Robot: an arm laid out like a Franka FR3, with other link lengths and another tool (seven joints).
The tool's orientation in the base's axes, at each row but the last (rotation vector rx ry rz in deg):
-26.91, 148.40, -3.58
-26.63, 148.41, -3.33
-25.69, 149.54, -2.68
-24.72, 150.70, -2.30
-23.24, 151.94, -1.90
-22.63, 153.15, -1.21
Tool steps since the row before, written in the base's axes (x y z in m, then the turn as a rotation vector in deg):
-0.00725, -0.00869, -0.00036, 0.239, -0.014, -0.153
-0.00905, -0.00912, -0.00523, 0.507, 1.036, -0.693
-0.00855, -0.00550, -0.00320, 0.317, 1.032, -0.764
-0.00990, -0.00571, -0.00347, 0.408, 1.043, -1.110
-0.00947, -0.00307, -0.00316, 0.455, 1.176, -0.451
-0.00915, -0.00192, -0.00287, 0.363, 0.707, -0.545
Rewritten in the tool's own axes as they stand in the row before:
0.00903, -0.00582, -0.00359, -0.118, -0.069, 0.249
0.01291, -0.00507, -0.00026, -0.434, 0.903, 0.898
0.01032, -0.00223, -0.00148, -0.243, 0.965, 0.871
0.01162, -0.00215, -0.00170, -0.168, 0.984, 1.221
0.01034, -0.00002, -0.00148, -0.532, 1.039, 0.656
0.00964, 0.00087, -0.00137, -0.283, 0.621, 0.680

